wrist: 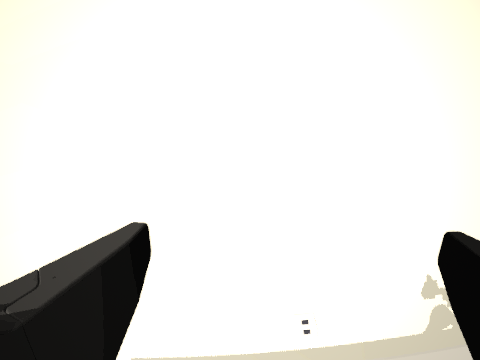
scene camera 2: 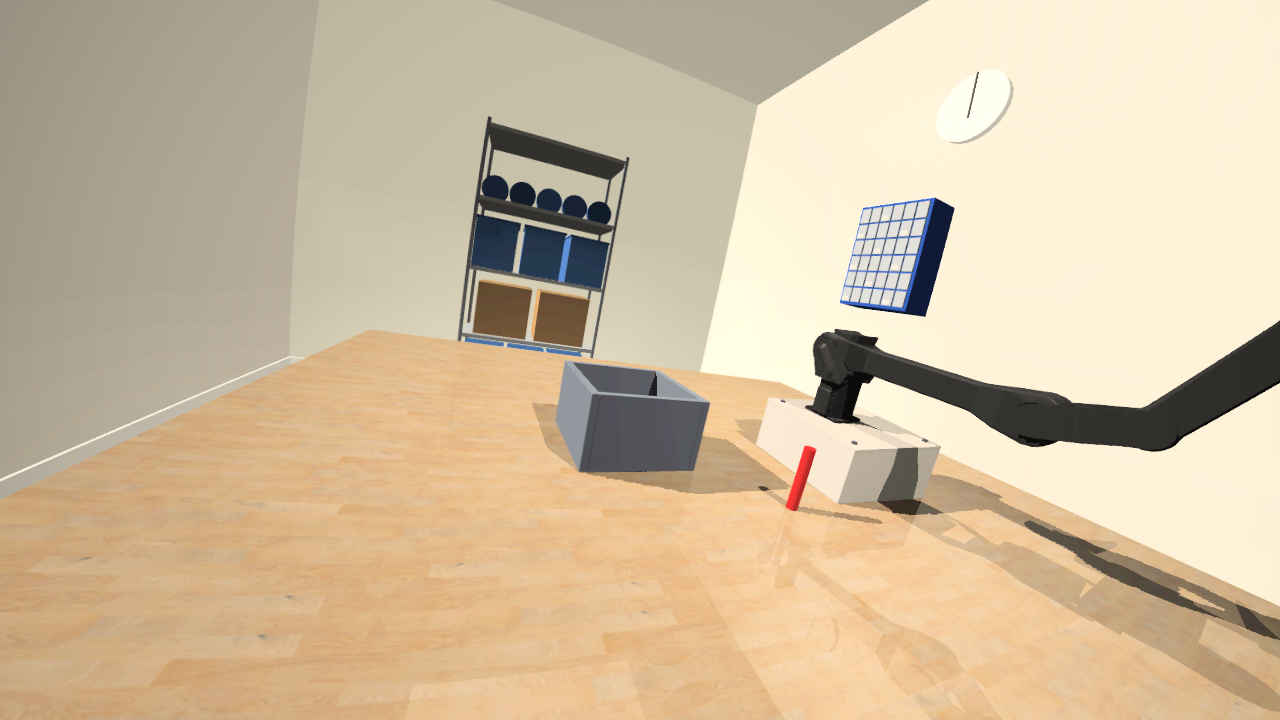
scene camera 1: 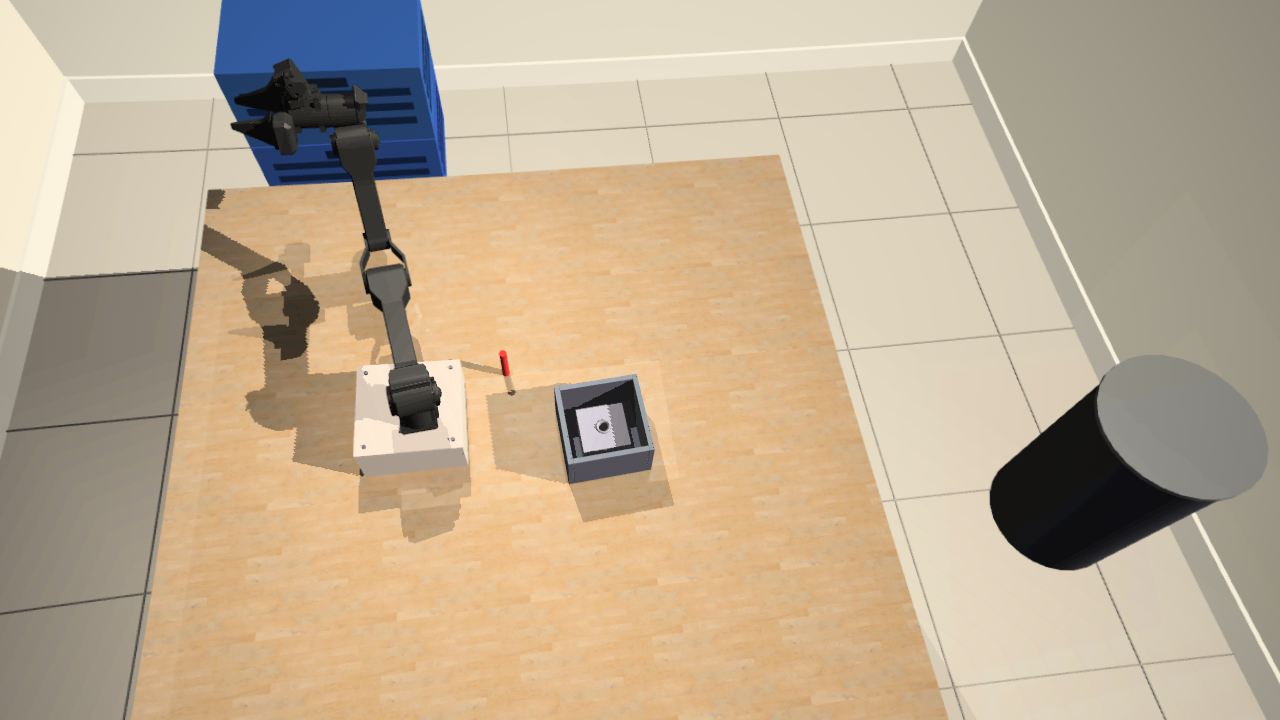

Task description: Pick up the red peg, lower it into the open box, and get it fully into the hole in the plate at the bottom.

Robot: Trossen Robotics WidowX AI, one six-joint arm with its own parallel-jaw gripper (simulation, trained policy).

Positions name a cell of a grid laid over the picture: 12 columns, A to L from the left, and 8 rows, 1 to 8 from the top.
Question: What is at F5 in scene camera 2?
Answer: A grey box.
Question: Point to a grey box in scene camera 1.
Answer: At F5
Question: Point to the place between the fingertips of my gripper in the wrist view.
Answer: H6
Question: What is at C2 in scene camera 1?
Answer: My gripper.
